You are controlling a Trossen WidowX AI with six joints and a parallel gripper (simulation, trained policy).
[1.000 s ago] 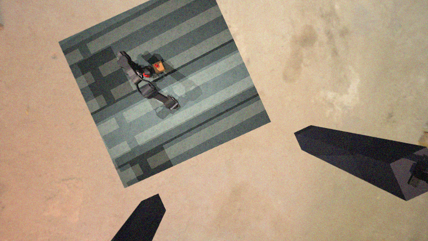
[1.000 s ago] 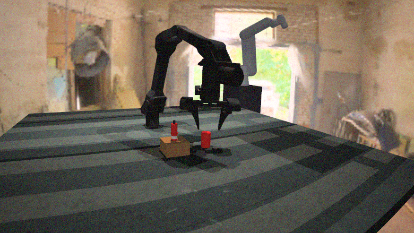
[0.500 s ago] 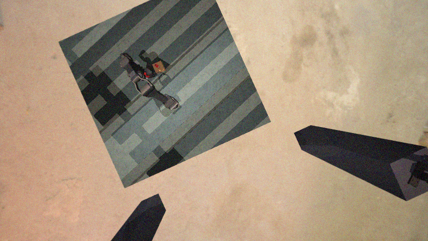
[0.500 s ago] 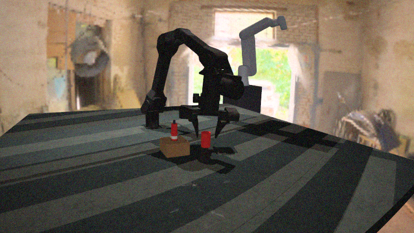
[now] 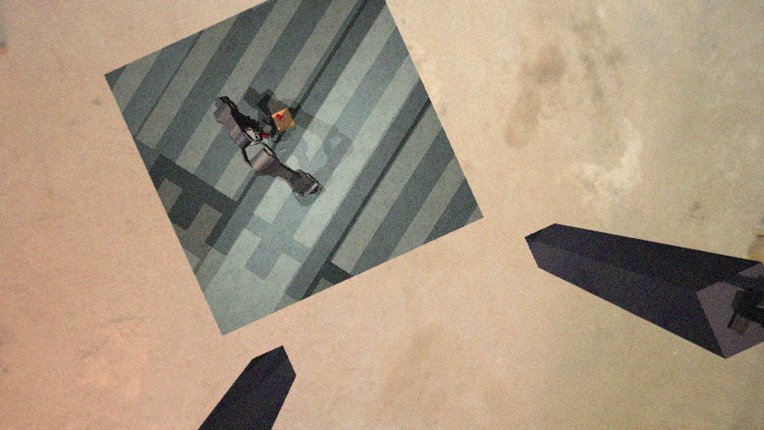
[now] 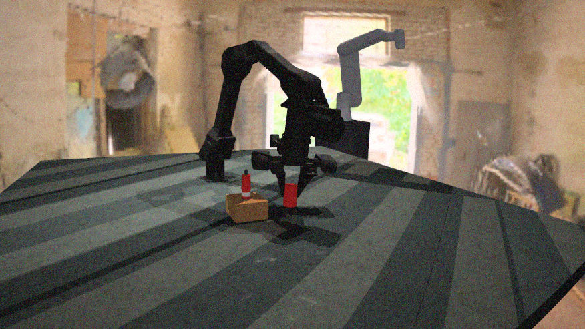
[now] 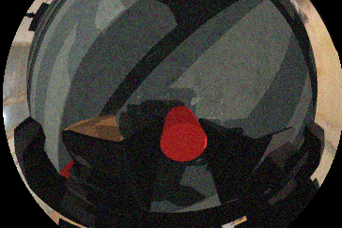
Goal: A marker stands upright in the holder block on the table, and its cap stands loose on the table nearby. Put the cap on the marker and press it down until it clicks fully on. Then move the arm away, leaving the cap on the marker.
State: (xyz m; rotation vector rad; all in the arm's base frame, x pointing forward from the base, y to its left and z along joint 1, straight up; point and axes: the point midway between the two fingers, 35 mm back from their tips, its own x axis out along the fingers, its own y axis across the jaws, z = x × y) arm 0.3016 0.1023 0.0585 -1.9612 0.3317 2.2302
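Right now the red marker is 110 mm to the right of my gripper tip, 50 mm above it and 20 mm ahead of it. Also, from my gripper tip: red cap: 10 mm above; then holder block: 110 mm to the right, 20 mm ahead.
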